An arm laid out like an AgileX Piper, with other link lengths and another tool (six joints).
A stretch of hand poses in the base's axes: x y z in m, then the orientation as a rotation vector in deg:
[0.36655 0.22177 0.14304 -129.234 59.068 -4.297]
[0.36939 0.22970 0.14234 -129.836 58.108 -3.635]
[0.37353 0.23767 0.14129 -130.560 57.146 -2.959]
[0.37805 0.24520 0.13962 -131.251 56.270 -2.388]
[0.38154 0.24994 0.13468 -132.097 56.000 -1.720]
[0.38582 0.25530 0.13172 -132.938 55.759 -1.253]
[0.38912 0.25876 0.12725 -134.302 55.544 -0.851]
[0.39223 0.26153 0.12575 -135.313 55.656 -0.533]
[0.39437 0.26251 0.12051 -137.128 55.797 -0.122]
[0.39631 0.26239 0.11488 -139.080 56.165 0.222]
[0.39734 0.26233 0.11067 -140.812 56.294 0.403]
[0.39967 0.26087 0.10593 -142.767 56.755 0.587]
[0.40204 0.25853 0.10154 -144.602 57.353 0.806]
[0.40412 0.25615 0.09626 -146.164 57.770 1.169]
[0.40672 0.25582 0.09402 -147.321 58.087 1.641]
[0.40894 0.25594 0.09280 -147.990 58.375 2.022]
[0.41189 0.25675 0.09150 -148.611 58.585 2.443]
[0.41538 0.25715 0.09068 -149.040 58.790 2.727]
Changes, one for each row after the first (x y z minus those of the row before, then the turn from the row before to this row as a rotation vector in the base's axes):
[0.00284 0.00793 -0.00070 -0.063 0.252 0.970]
[0.00414 0.00797 -0.00105 -0.174 0.300 1.007]
[0.00452 0.00753 -0.00167 -0.207 0.256 0.912]
[0.00349 0.00474 -0.00494 -0.480 0.584 0.571]
[0.00428 0.00536 -0.00296 -0.546 0.460 0.500]
[0.00330 0.00346 -0.00447 -1.037 0.573 0.605]
[0.00311 0.00277 -0.00150 -0.839 0.529 0.269]
[0.00214 0.00098 -0.00524 -1.536 0.823 0.483]
[0.00194 -0.00012 -0.00563 -1.742 0.887 0.349]
[0.00103 -0.00006 -0.00421 -1.525 0.644 0.411]
[0.00233 -0.00146 -0.00474 -1.818 0.805 0.247]
[0.00237 -0.00234 -0.00439 -1.743 0.831 0.128]
[0.00208 -0.00238 -0.00528 -1.413 0.796 0.193]
[0.00260 -0.00033 -0.00224 -1.000 0.722 0.165]
[0.00222 0.00012 -0.00122 -0.584 0.513 0.042]
[0.00295 0.00081 -0.00130 -0.510 0.505 0.084]
[0.00349 0.00040 -0.00082 -0.373 0.358 0.018]

